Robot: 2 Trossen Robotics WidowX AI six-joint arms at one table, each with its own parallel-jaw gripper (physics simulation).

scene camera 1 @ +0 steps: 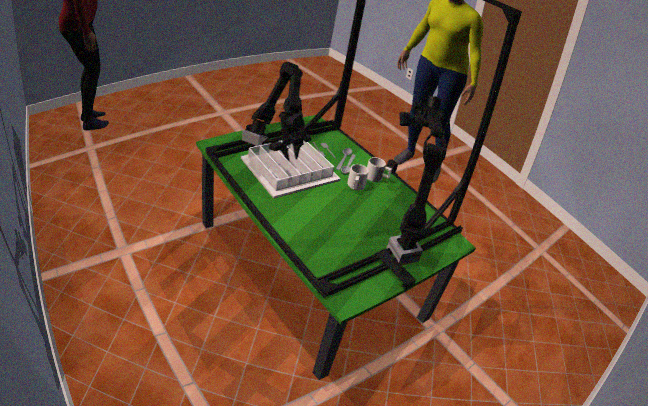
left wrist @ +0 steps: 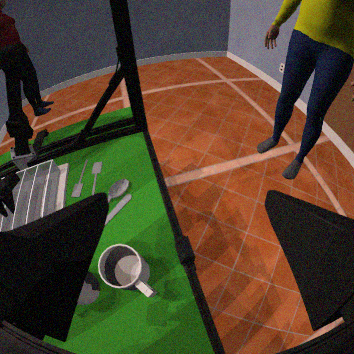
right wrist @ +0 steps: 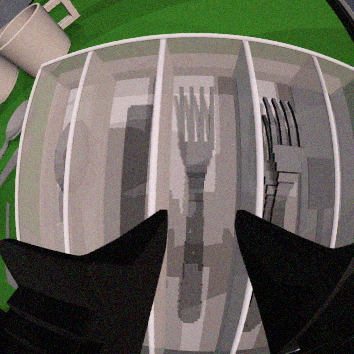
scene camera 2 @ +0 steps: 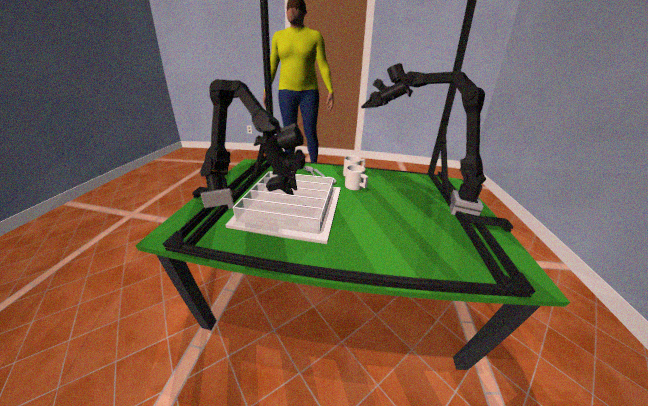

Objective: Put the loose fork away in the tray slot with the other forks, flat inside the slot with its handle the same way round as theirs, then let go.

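A grey fork (right wrist: 196,165) lies in the tray's middle slot in the right wrist view, tines toward the top, handle toward the bottom. More tine edges show close under its left side. Dark-tined forks (right wrist: 282,120) lie in the slot to the right, tines also toward the top. The divided tray (scene camera 1: 300,180) (scene camera 2: 275,218) (right wrist: 200,36) stands under my right gripper (scene camera 1: 292,156) (scene camera 2: 283,190) (right wrist: 201,217). That gripper is open, fingertips on either side of the fork's handle and apart from it. My left gripper (scene camera 2: 364,106) (left wrist: 188,199) is open and empty, high above the table.
Two white mugs (scene camera 1: 357,177) (scene camera 1: 376,169) stand beside the tray. A spoon (left wrist: 119,188) and spatula-like utensils (left wrist: 96,168) (left wrist: 77,189) lie on the table near them. Other tray slots hold a spoon (right wrist: 77,155) and a dark flat utensil (right wrist: 135,170). A person in yellow (scene camera 1: 450,35) stands behind the table.
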